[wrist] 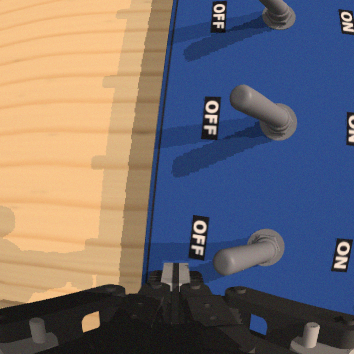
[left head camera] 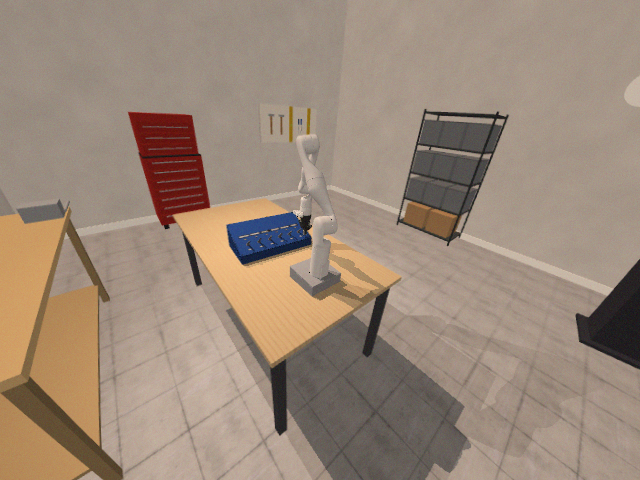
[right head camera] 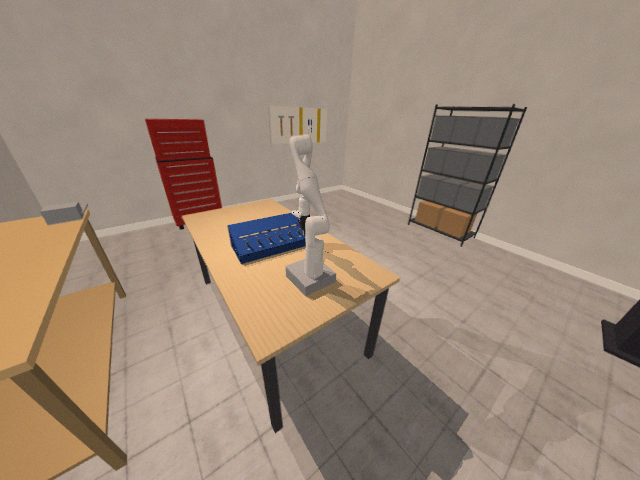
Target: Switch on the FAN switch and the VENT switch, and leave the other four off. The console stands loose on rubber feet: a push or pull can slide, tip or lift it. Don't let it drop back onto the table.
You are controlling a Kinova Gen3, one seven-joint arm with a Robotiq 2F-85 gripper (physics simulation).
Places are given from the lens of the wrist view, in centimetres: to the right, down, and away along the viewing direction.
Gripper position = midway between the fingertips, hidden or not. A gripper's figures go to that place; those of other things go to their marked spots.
gripper [wrist: 175,278]: 0, 6, 16
blue console [wrist: 220,178]: 2, 0, 17
